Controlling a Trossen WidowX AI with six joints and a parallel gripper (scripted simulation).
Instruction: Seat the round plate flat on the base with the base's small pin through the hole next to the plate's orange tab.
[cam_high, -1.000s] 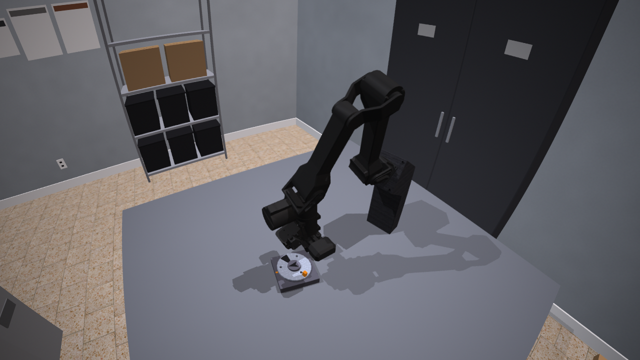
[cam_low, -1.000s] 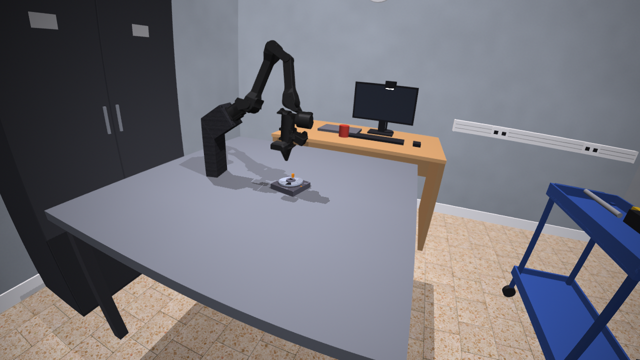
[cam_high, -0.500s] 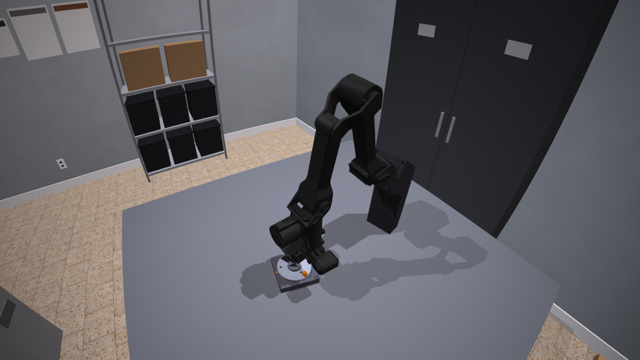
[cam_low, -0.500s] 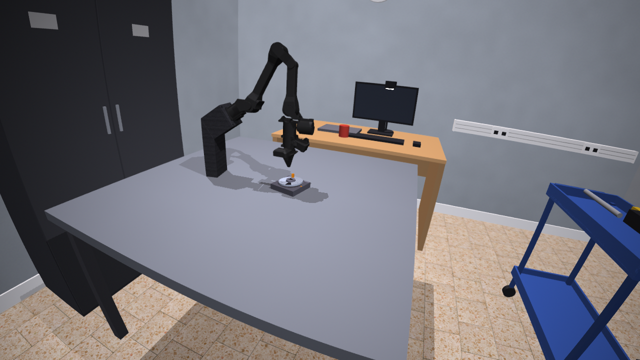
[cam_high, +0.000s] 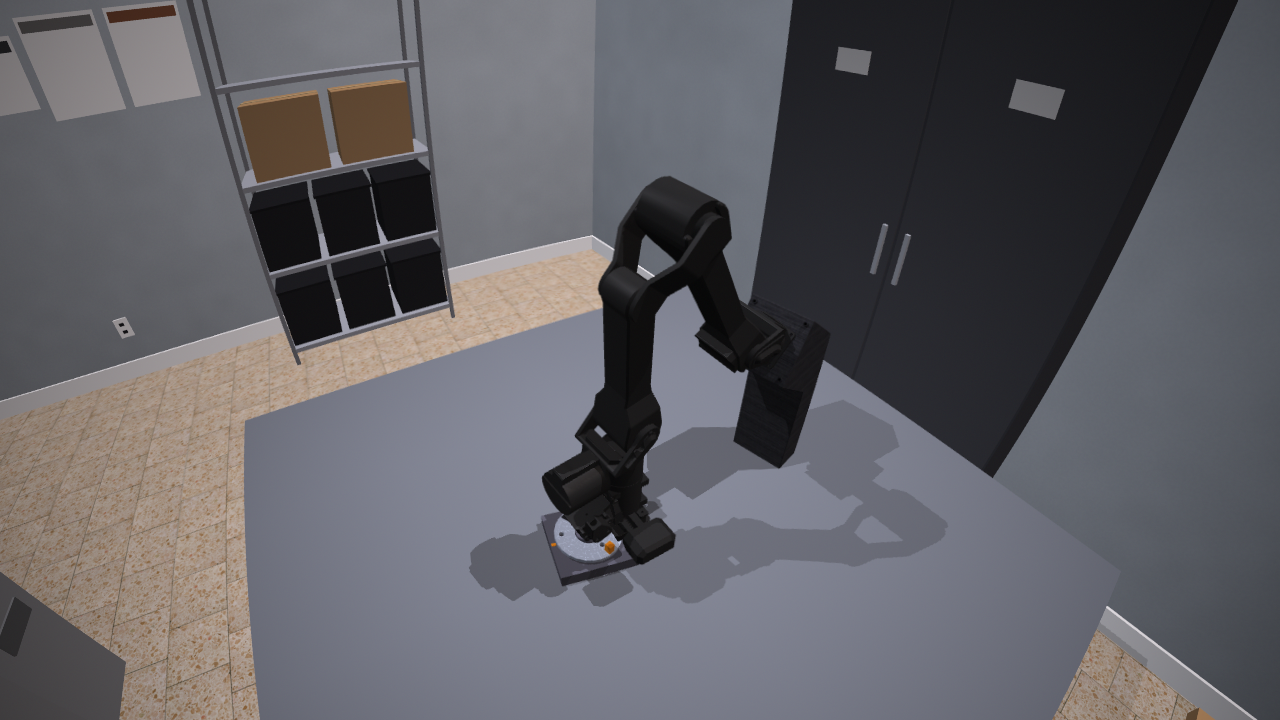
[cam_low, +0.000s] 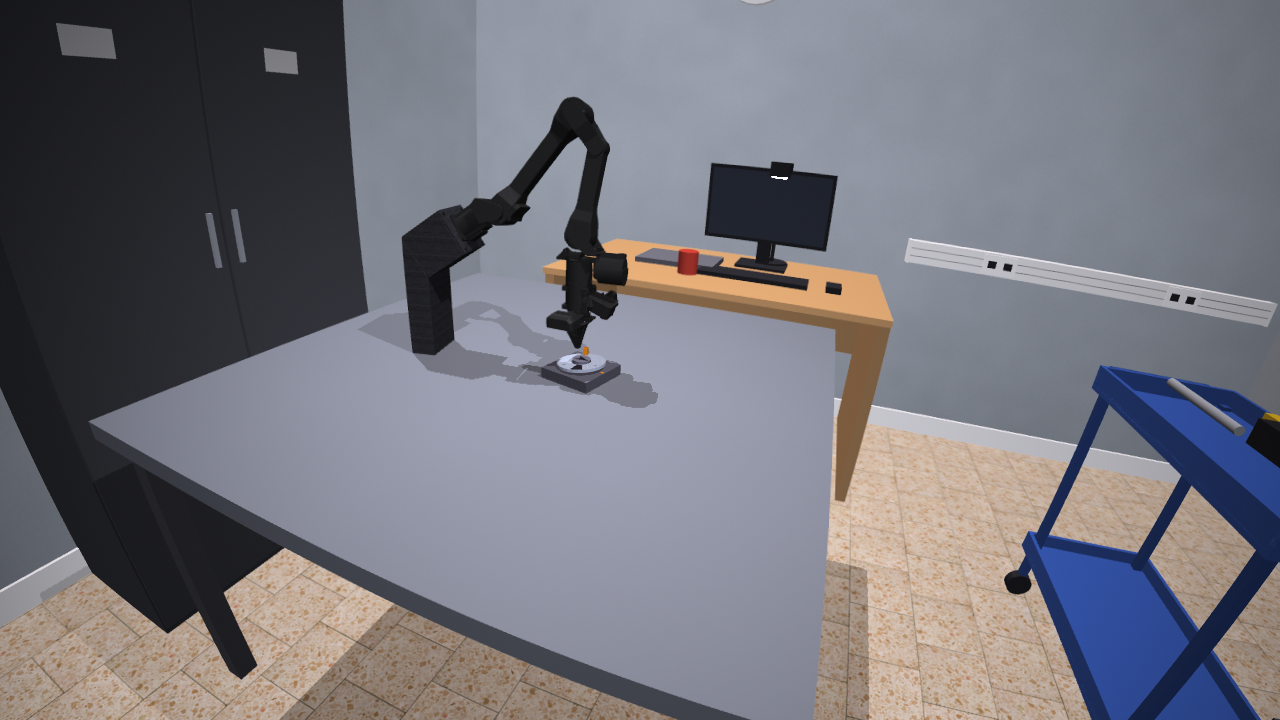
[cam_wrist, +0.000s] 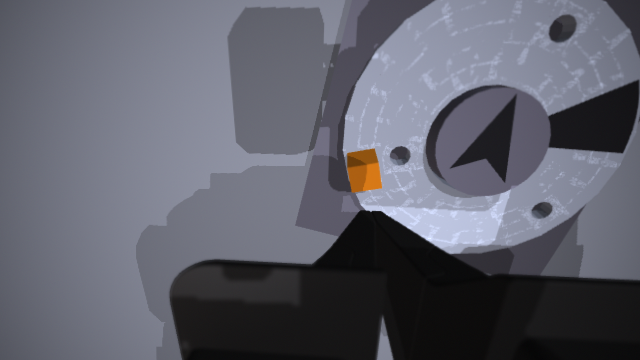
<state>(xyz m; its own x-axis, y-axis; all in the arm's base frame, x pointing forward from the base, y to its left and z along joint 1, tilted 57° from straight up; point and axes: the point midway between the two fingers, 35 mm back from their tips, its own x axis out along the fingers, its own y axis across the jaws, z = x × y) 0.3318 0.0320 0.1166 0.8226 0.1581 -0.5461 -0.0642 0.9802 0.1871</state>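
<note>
The orange mark is 9 cm ahead of my hand, 6 cm below it and 4 cm to the right of it. From my hand the other things lie so: raised centre hub: 4 cm to the right, 4 cm below, 4 cm ahead; dark square base: 7 cm below, 4 cm to the right, 4 cm ahead; round pale plate: 4 cm to the right, 4 cm below, 3 cm ahead.
</note>
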